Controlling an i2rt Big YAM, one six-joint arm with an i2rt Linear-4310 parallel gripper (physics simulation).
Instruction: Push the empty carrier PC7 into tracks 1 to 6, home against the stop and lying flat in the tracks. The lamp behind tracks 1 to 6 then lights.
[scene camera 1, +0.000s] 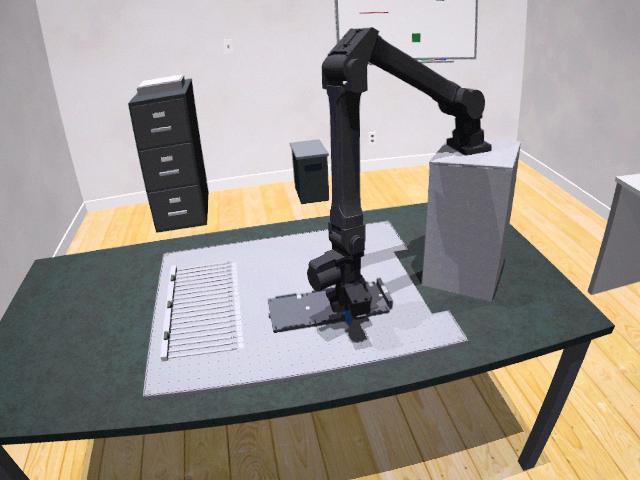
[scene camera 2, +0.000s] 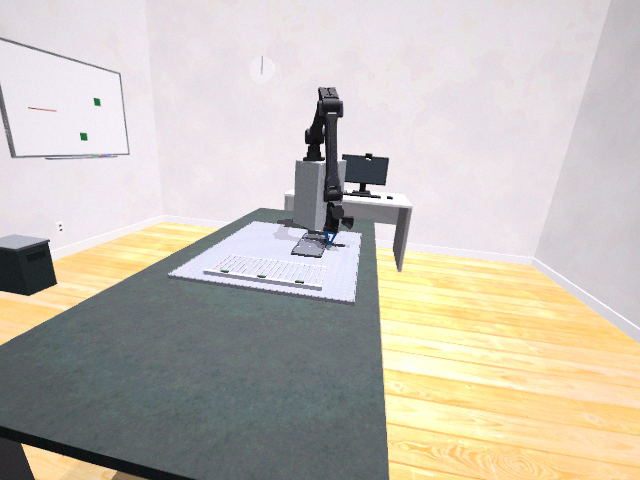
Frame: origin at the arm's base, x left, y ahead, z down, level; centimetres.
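Seen in the pictures: gripper, between the fingertips: (scene camera 1: 348, 323) (scene camera 2: 329, 244); arm's base, origin of its link: (scene camera 1: 468, 147) (scene camera 2: 314, 160).
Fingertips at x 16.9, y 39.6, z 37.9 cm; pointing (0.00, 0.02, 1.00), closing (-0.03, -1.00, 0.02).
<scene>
Offsets run from my fingertips to a thing's top centre. "spot": to the spot under its first point. Level surfaces: height alone.
The carrier @[dy +3.4, dx -8.0, dz -3.0 cm] (scene camera 1: 294, 311) (scene camera 2: 309, 248), a dark grey flat plate with a raised bar at its right end in scene camera 1, lies on the light mat, to the right of the tracks @[spot: dy +37.3, dx -15.3, dz -0.2 cm] (scene camera 1: 204, 310) (scene camera 2: 273, 268) and apart from them. The label PC7 is not readable. The tracks end at a white stop bar (scene camera 1: 168, 320) (scene camera 2: 242, 276) carrying three dark green lamps, which look unlit. Which tracks are 1 to 6 cannot be told. My gripper (scene camera 1: 348, 317) (scene camera 2: 329, 241) is shut and empty, its blue fingers low beside the carrier's near long edge. Contact cannot be told; the wrist hides part of the carrier.
The light perforated mat @[dz -0.1 cm] (scene camera 1: 279, 366) (scene camera 2: 341, 289) lies on the dark green table @[dz +1.3 cm] (scene camera 1: 77, 320) (scene camera 2: 206, 361). The arm stands on a grey pedestal (scene camera 1: 460, 227) (scene camera 2: 308, 196) at the table's right in scene camera 1. A filing cabinet (scene camera 1: 168, 160) and a bin (scene camera 1: 311, 180) stand behind the table.
</scene>
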